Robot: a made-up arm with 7 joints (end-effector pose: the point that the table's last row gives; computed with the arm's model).
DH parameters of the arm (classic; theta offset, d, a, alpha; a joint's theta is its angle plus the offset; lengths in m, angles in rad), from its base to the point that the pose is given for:
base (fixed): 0 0 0 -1.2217
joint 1: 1.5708 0 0 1.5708
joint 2: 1.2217 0 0 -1.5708
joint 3: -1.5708 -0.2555 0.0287 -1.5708
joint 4: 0 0 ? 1.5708
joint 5: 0 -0.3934 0 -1.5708
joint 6: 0 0 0 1.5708
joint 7: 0 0 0 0
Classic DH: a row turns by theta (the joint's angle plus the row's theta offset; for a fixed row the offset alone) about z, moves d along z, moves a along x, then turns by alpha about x.
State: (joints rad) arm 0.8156 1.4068 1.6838 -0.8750 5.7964 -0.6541 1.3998
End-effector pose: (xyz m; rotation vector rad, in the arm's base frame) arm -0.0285 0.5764 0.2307 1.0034 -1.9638 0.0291
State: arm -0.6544 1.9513 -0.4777 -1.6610 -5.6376 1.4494 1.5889
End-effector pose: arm 0.4130 0.2291 0.1700 0.7522 -1.2394 1.2275
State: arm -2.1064 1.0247 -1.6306 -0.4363 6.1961 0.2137 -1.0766
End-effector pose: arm 0.5103 0.1604 0.3695 2.5953 0.1119 -1.2804
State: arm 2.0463 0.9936 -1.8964 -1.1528 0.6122 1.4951 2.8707
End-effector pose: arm -0.4587 -0.1298 0.3453 2.1010 1.4607 -0.3269
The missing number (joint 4, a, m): -0.0476
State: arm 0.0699 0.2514 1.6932 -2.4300 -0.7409 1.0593 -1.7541
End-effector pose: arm -0.0406 0.3054 0.0930 1.4006 1.0560 0.1903
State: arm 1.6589 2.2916 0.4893 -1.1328 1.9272 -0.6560 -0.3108
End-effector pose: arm 0.2992 0.4686 -0.2015 0.7462 -1.0723 -0.4682
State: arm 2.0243 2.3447 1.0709 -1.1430 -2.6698 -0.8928 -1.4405
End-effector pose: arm 0.3578 0.3974 -0.2491 1.1057 -0.6793 0.5861
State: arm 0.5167 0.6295 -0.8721 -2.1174 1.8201 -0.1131 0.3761
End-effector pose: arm 0.1335 -0.1524 -0.3451 -1.3734 -0.1650 1.2110
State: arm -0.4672 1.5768 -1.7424 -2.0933 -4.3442 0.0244 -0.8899
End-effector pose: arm 0.1196 0.0985 -0.3752 -0.4461 -0.3283 -0.7381
